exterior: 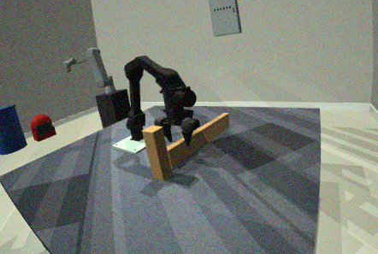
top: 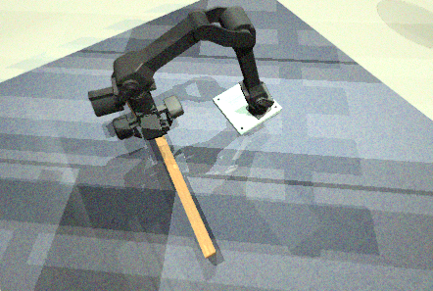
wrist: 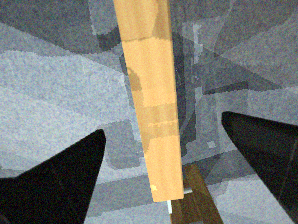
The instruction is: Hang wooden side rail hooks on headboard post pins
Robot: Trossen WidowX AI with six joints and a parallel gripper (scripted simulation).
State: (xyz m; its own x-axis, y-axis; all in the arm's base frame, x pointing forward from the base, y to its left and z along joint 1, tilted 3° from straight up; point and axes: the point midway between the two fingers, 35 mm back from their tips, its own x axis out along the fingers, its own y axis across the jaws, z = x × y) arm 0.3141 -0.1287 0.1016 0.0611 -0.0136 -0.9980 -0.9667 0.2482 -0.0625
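Right now my gripper tip is 130 mm to the left of the headboard post, 20 mm below it and 10 mm past it.
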